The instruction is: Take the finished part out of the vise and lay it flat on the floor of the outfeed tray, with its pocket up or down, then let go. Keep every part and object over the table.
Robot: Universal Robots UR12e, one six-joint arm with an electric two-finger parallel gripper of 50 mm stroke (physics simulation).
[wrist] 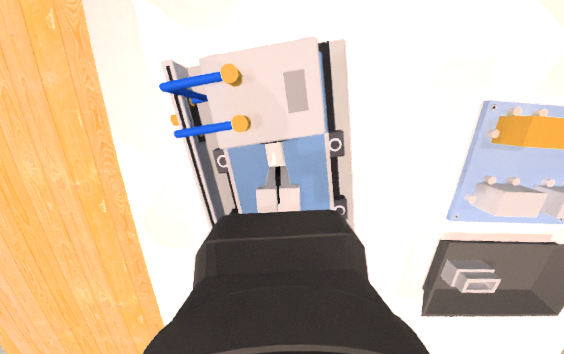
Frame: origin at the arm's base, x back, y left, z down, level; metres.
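Where they show: gripper, fingertip midpoint: (278,178).
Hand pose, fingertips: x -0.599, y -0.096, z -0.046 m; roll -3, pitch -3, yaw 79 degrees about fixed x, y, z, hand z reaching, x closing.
Observation:
Each offset is from my fingertips to the top centre of the thing. "spot": to the spot under its first point.
My gripper (278,178) is shut, its two fingers together with nothing between them. It is over the blue bed {dx -0.026, dy +0.008, dz +0.031 m} (310,175) of the grey machine, just in front of a short pale piece {spot: dx +0.020, dy -0.007, dz +0.005 m} (274,154) that shows from under the machine's light cover. I cannot make out the vise or a part in it; the cover and my gripper body hide much of the bed. A dark tray {spot: dx -0.176, dy +0.435, dz +0.062 m} (520,303) is at the lower right. In it are grey block shapes {dx -0.132, dy +0.317, dz +0.044 m} (472,275), one with a rectangular pocket facing the camera; I cannot tell if they are one part or two.
The light cover {spot: dx +0.063, dy -0.019, dz -0.005 m} (265,100) carries blue handles {spot: dx +0.067, dy -0.068, dz -0.019 m} (195,81) with orange ends on its left. A blue board {spot: dx +0.032, dy +0.261, dz +0.083 m} (472,165) at the right holds an orange block {dx +0.086, dy +0.300, dz +0.047 m} (542,132), grey blocks {dx -0.003, dy +0.310, dz +0.047 m} (510,201) and pale pegs. Wooden floor (65,200) shows past the table's left edge.

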